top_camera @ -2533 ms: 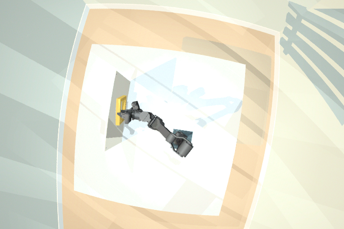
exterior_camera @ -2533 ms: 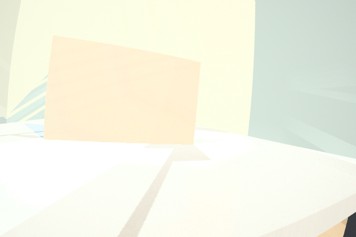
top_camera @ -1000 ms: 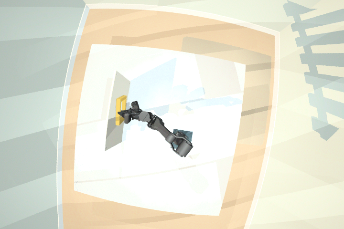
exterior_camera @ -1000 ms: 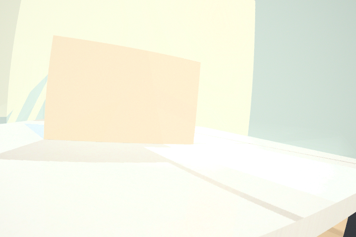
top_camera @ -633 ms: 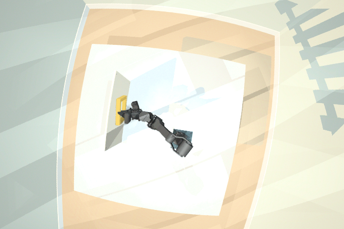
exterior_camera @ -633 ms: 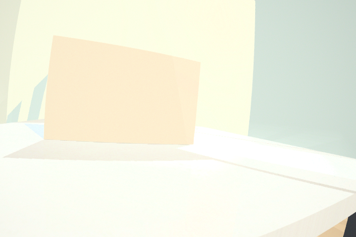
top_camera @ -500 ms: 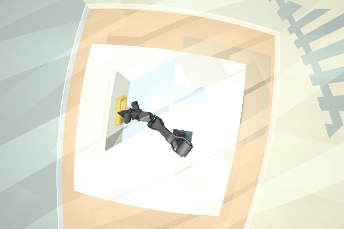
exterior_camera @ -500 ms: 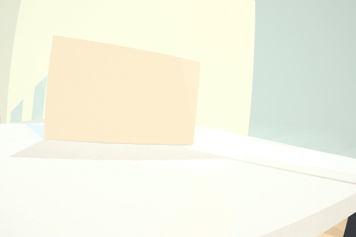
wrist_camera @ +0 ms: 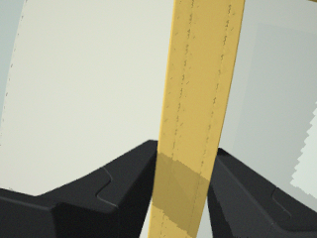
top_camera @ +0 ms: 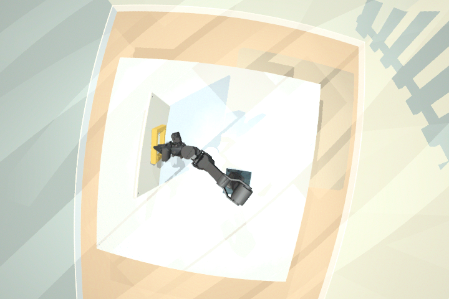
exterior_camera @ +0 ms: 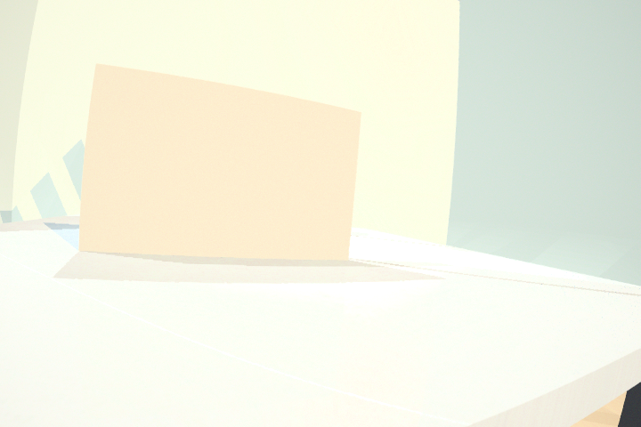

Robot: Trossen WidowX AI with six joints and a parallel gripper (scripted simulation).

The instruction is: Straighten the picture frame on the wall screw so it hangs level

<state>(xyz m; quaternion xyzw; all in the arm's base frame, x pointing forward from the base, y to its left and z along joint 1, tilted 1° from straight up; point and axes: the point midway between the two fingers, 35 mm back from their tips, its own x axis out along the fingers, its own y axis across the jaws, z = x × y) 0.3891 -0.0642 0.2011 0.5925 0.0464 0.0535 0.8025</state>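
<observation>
Now: the picture frame 5 cm below my gripper tip, 1 cm to the right of it and 1 cm ahead of it. Round my gripper tip: grey wall panel: 6 cm below, 2 cm ahead.
</observation>
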